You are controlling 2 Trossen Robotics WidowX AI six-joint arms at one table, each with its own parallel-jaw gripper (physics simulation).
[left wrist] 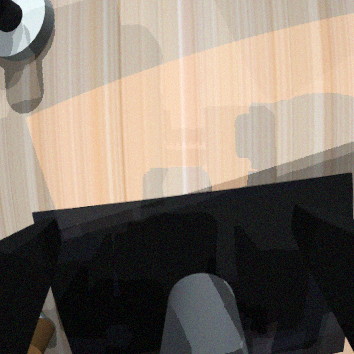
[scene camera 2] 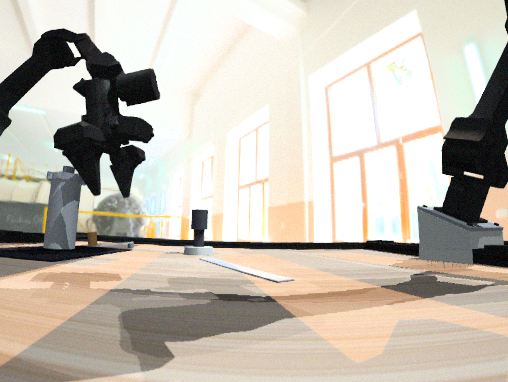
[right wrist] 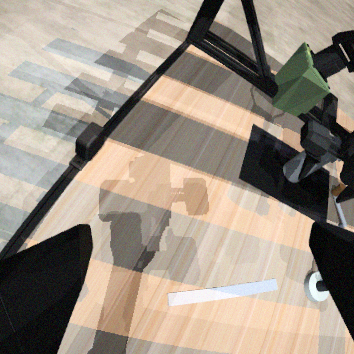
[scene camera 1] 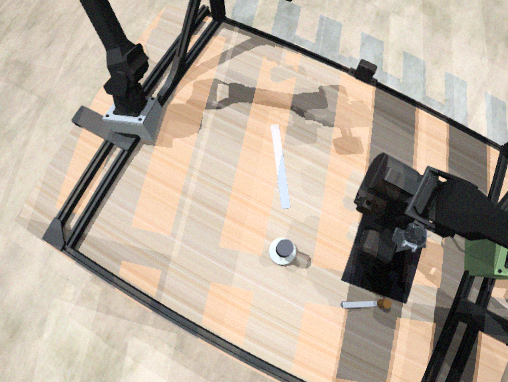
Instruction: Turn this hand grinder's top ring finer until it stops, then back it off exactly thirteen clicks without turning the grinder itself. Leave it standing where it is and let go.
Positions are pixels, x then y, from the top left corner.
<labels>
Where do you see a black mat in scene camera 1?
At 394,281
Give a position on a dark knob on white disc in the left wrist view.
At 31,31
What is my right gripper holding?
Nothing.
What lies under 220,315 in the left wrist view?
A hand grinder.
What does the thin strip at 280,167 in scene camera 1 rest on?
The table.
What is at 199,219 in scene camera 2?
A dark knob on white disc.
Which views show my left gripper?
The left wrist view, scene camera 2, the right wrist view and scene camera 1: all of them.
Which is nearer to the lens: the hand grinder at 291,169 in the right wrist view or the thin strip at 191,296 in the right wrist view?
The thin strip.
</labels>
